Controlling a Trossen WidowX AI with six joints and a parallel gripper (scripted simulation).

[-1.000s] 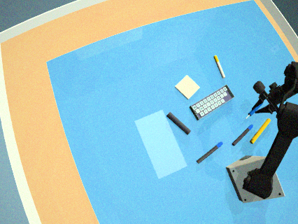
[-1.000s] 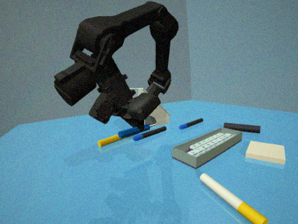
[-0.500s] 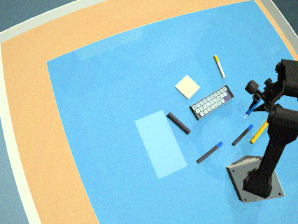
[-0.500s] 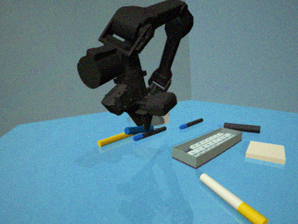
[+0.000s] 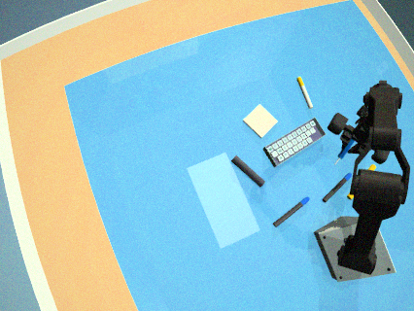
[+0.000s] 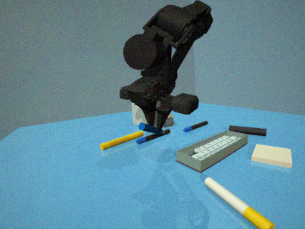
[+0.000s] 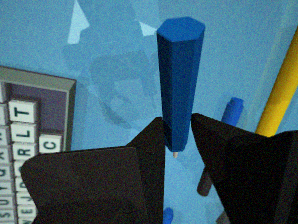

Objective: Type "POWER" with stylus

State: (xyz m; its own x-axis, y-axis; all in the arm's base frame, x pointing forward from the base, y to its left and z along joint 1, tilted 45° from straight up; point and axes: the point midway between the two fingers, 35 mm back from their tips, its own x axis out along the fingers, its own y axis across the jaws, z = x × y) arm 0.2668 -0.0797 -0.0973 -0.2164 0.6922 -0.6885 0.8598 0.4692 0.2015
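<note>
Right now the stylus tip is 20 mm behind my gripper tip, 40 mm to the left of it and 20 mm below it. Round my gripper tip: yellow marker 250 mm ahead, 50 mm below; cream notepad 200 mm ahead, 200 mm to the left, 60 mm below; blue stylus 10 mm behind, 10 mm to the left, 10 mm below.
</note>
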